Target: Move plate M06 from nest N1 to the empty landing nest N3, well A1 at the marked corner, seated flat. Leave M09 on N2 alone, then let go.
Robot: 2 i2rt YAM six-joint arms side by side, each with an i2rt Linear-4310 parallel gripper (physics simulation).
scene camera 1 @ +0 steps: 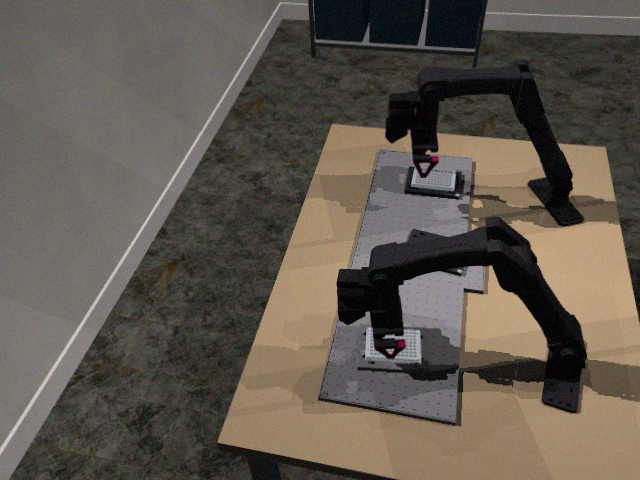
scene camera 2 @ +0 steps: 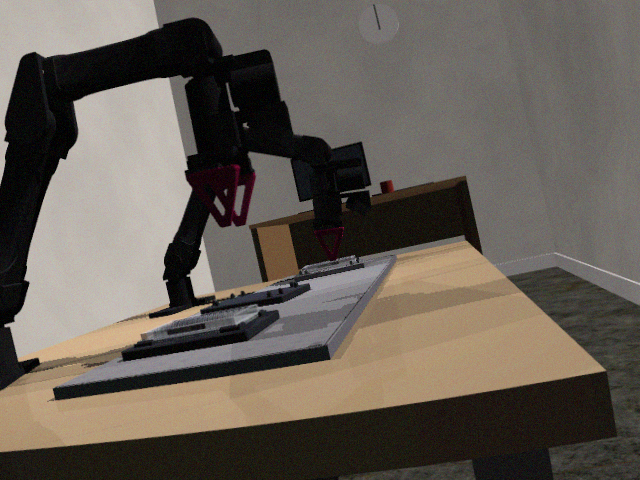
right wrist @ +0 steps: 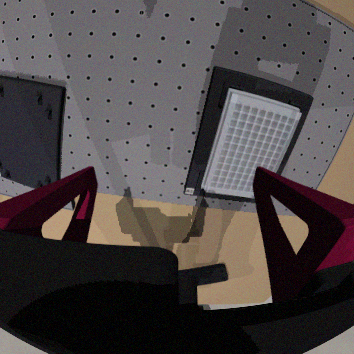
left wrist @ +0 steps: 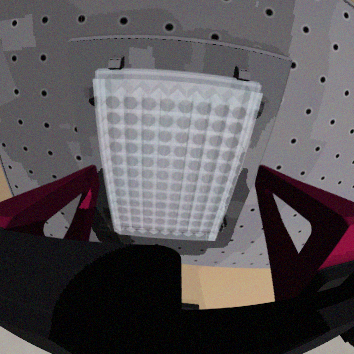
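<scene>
A clear 96-well plate sits on a grey nest. My left gripper is open over it, one finger beside each long side, with gaps. Another plate sits on a black nest, with a small white corner mark. My right gripper is open and empty above that area. An empty dark nest lies between the two, partly hidden by the left arm in scene camera 1. M06 and M09 labels are unreadable.
A perforated grey board bears the nests on the wooden table. A rack with blue bins stands beyond the table. A brown cabinet stands behind in scene camera 2.
</scene>
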